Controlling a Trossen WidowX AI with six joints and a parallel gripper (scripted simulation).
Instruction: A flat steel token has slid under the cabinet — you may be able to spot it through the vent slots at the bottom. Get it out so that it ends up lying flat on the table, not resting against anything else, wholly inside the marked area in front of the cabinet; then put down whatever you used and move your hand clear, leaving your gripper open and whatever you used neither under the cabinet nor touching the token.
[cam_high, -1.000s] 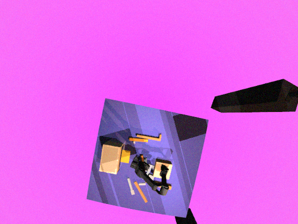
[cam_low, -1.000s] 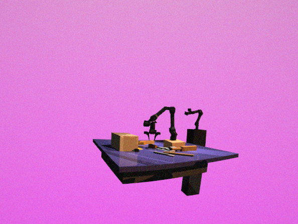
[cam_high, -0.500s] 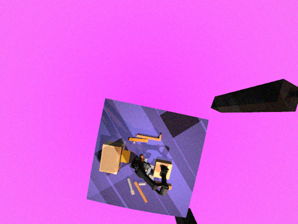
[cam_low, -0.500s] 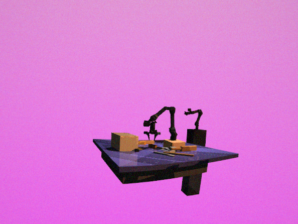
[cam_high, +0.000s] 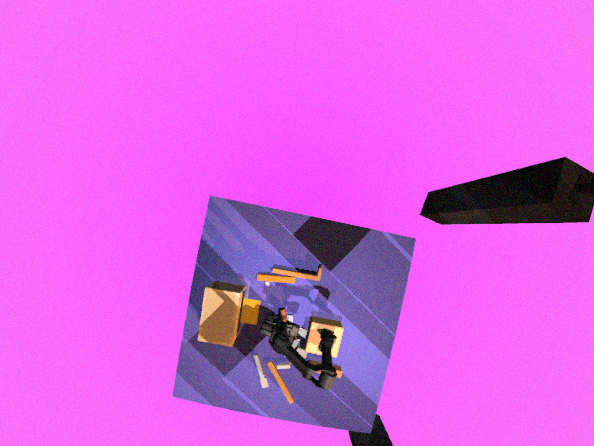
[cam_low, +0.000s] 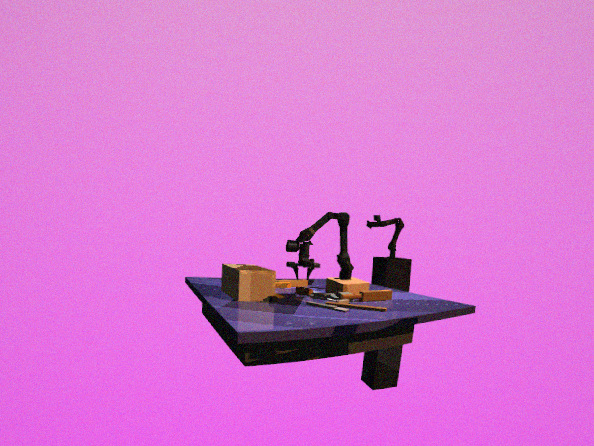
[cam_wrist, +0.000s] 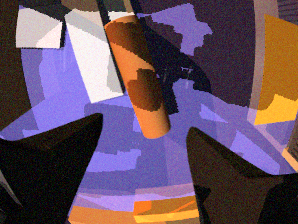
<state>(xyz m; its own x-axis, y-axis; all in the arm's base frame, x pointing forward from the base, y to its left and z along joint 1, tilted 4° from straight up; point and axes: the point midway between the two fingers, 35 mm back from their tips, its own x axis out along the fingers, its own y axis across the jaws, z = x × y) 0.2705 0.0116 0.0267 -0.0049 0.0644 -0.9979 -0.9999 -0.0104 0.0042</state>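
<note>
Right now my gripper tip is 7 cm past the grey bar, 6 cm to the right of it and 7 cm above it. The rest, counted from my gripper tip: small white piece (13 cm behind, 30 cm to the left, 7 cm below); orange block (29 cm behind, 23 cm to the left, 6 cm below); orange bar (12 cm ahead, 19 cm to the right, 6 cm below).
</note>
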